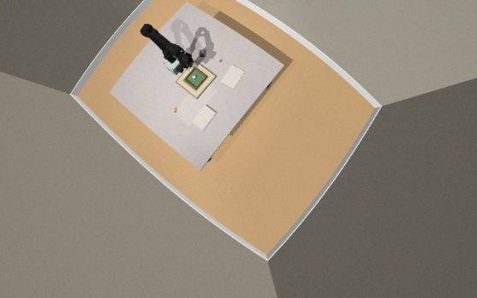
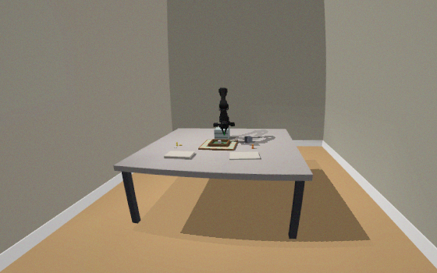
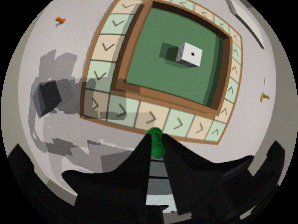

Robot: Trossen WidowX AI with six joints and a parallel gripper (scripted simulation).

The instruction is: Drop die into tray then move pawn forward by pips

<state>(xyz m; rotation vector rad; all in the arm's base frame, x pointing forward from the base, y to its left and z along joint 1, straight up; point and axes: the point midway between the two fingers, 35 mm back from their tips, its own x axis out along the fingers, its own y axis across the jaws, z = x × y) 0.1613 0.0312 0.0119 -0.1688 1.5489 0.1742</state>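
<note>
Right now the green pawn is 1 cm above my gripper tip. The rest, counted from my gripper tip: grey block (21 cm to the left, 5 cm below, 1 cm behind); white die (10 cm ahead, 5 cm below, 2 cm to the right); green dice tray (11 cm ahead, 7 cm below, 2 cm to the right).
</note>
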